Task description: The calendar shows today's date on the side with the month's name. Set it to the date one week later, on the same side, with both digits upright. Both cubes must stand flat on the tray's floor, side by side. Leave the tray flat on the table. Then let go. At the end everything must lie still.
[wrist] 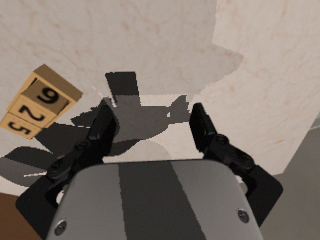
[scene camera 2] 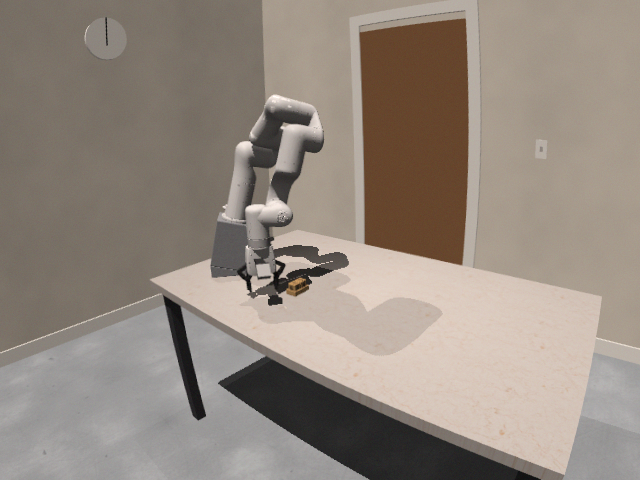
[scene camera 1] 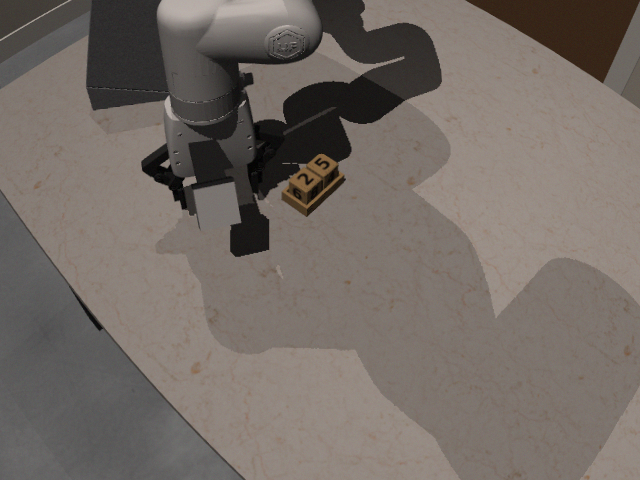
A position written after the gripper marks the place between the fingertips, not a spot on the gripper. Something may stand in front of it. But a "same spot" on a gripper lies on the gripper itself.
Scene:
gripper: wrist 152, 114; scene camera 2; scene camera 1
same spot on gripper: (scene camera 1: 273, 138) = (scene camera 2: 281, 264)

